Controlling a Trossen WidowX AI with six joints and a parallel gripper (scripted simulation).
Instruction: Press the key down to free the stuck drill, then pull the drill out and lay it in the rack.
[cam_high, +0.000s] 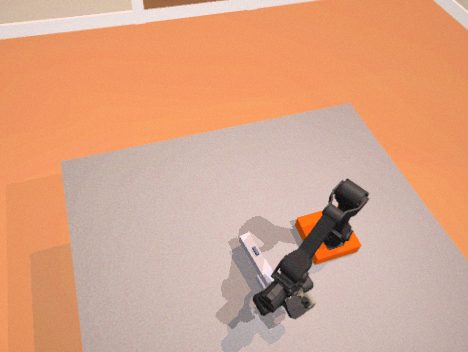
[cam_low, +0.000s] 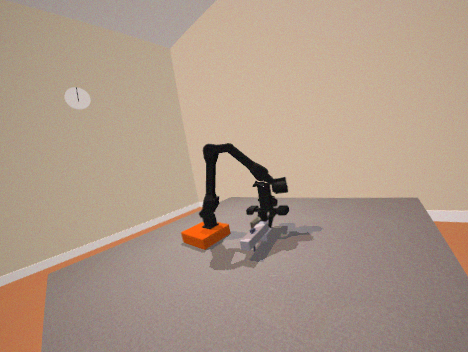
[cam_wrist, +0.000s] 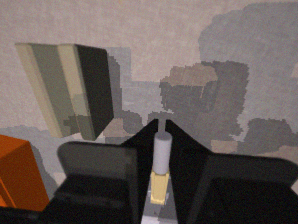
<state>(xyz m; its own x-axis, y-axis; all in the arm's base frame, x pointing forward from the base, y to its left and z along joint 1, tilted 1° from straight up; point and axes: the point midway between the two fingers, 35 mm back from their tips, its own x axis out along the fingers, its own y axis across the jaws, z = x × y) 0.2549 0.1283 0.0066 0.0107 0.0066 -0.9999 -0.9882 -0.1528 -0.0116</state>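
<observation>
Right now the yellow drill is 50 mm to the right of my gripper tip, 40 mm above it and 10 mm ahead of it. Round my gripper tip: blue key 160 mm to the right, 40 mm above, 20 mm ahead; box-like rack 80 mm behind, 20 mm to the left, 10 mm above.
</observation>
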